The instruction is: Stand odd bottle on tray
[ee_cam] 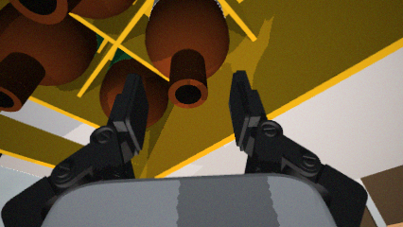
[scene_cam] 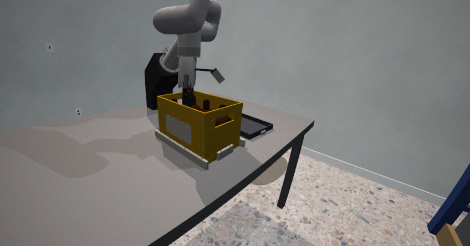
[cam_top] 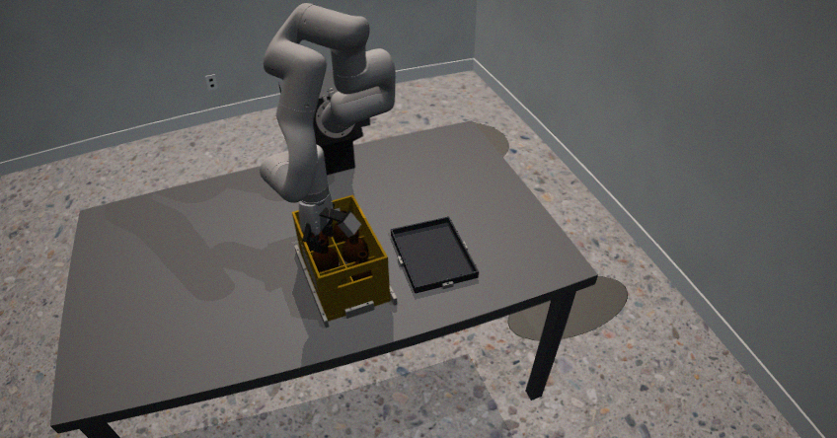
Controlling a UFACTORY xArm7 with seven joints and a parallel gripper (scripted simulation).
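Now: the yellow crate 9 cm below my hand, 4 cm to the left of it and 1 cm ahead of it. Also, from my hand: black tray: 30 cm to the left, 16 cm below, 10 cm ahead.
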